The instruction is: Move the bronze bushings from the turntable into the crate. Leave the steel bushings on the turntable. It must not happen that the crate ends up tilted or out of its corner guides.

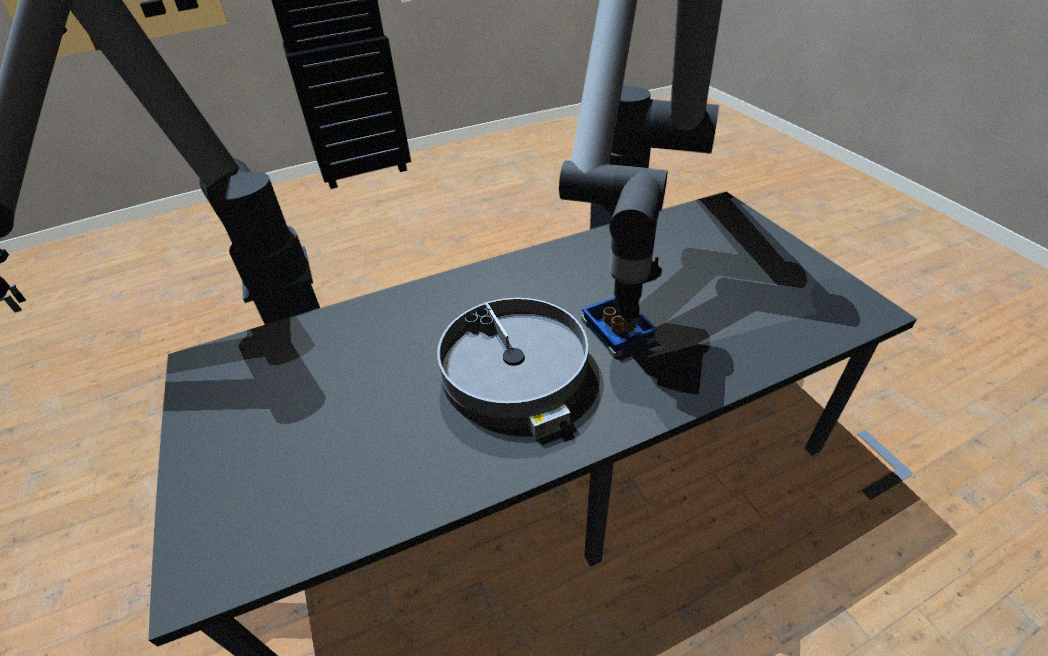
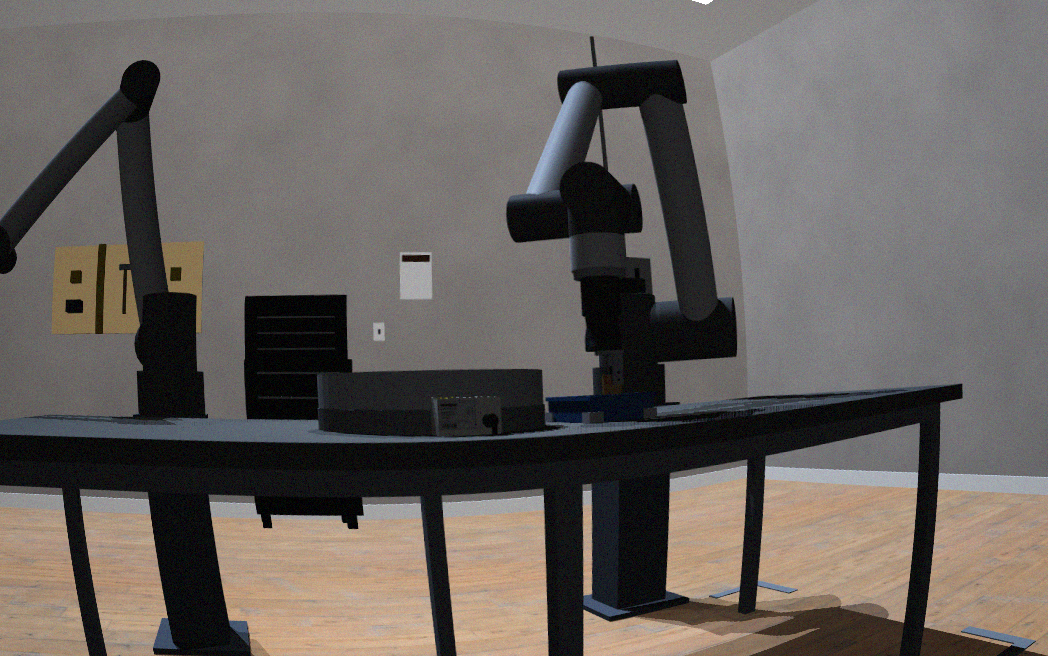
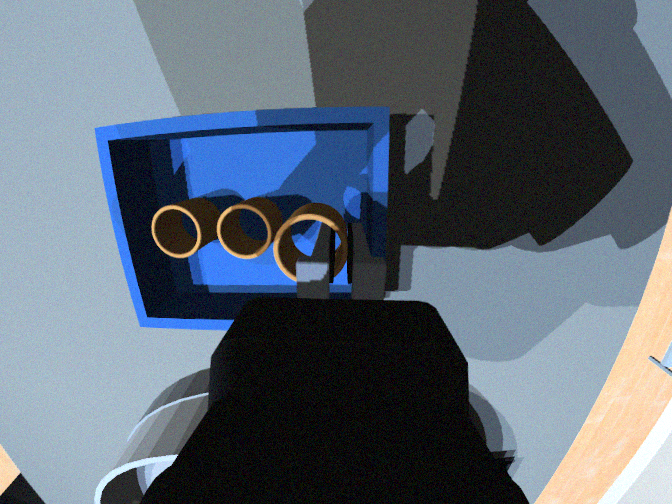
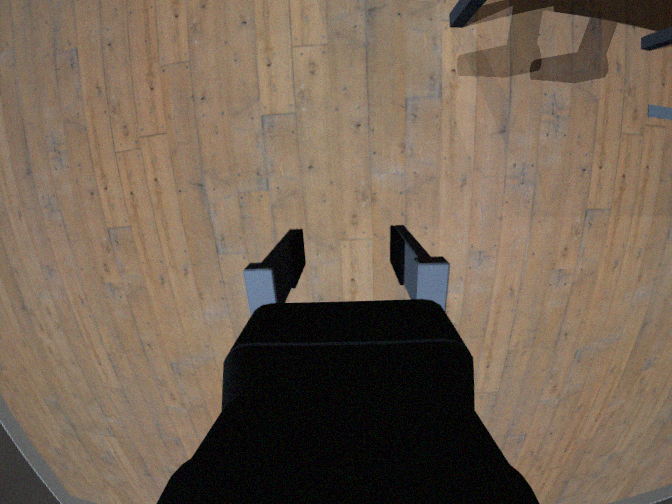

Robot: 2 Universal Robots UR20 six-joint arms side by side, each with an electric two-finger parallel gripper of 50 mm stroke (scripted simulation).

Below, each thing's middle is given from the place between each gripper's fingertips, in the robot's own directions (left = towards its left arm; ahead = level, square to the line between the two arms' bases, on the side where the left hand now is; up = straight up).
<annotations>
Right now my left hand (image 2: pixel 616 384) is 70 mm past the blue crate (image 2: pixel 626 406) and 60 mm above it.
</annotations>
